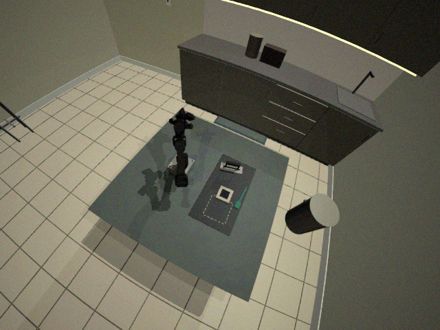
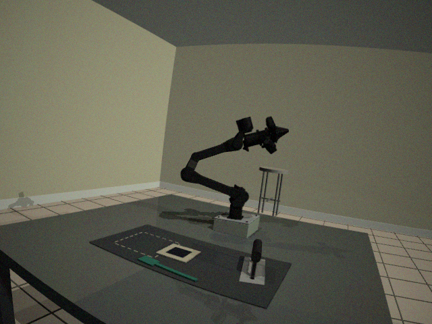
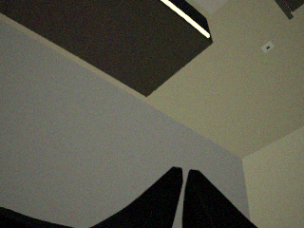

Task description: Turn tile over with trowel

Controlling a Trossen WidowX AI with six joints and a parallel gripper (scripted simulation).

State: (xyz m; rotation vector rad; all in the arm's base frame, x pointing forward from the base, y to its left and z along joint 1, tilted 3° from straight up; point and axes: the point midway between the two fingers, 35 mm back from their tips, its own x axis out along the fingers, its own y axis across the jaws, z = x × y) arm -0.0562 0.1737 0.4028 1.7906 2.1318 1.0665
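My gripper tip is 43 cm short of the trowel, 3 cm to the left of it and 45 cm above it. Also, from my gripper tip: tile: 46 cm ahead, 29 cm to the right, 48 cm below; dark mat: 45 cm ahead, 25 cm to the right, 51 cm below; green flat tool: 59 cm ahead, 29 cm to the right, 48 cm below.
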